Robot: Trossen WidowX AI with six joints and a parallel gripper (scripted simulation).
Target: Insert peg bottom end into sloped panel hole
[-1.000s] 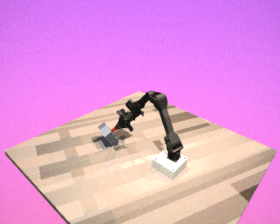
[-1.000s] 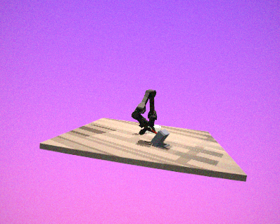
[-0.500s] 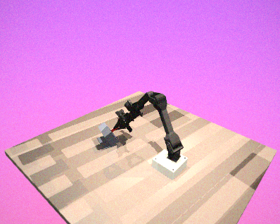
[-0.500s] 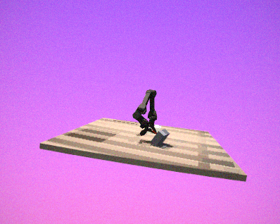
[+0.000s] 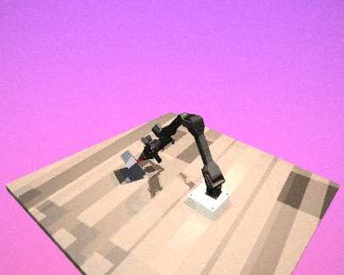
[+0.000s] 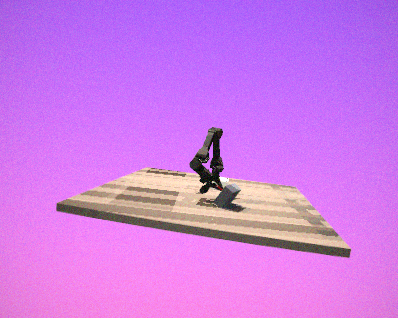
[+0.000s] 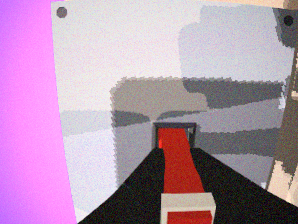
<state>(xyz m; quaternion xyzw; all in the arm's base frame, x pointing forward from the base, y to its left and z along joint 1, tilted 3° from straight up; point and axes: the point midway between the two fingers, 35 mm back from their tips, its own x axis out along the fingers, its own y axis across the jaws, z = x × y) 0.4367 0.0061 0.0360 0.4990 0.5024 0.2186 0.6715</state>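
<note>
The grey sloped panel is 30 mm to the left of my gripper tip, 20 mm below it and 20 mm ahead of it. From my gripper tip the other things lie so: red square peg 10 mm to the right, 10 mm behind, 10 mm above.
</note>
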